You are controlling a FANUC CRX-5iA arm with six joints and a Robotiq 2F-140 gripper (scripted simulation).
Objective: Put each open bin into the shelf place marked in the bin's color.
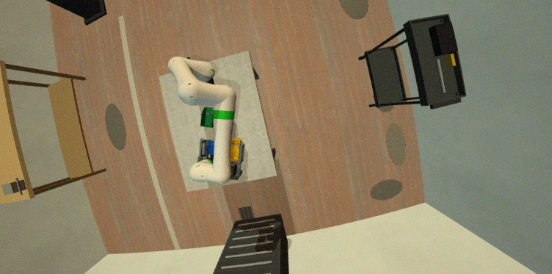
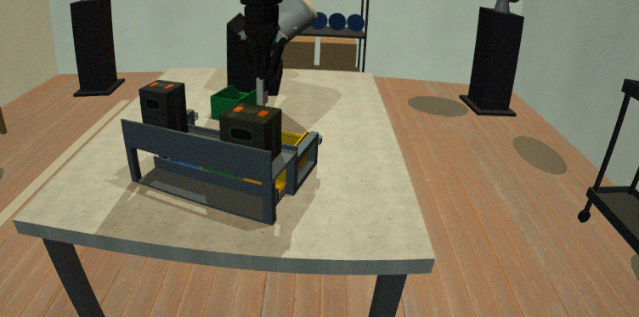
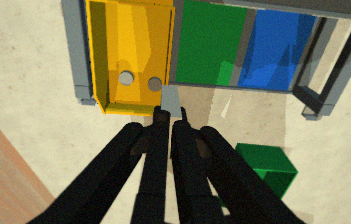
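Now: hand 14 cm above the yellow bin, 5 cm to the right of it and 1 cm short of it. Also, from my hand: green bin (32 cm behind, 15 cm below, 9 cm to the right).
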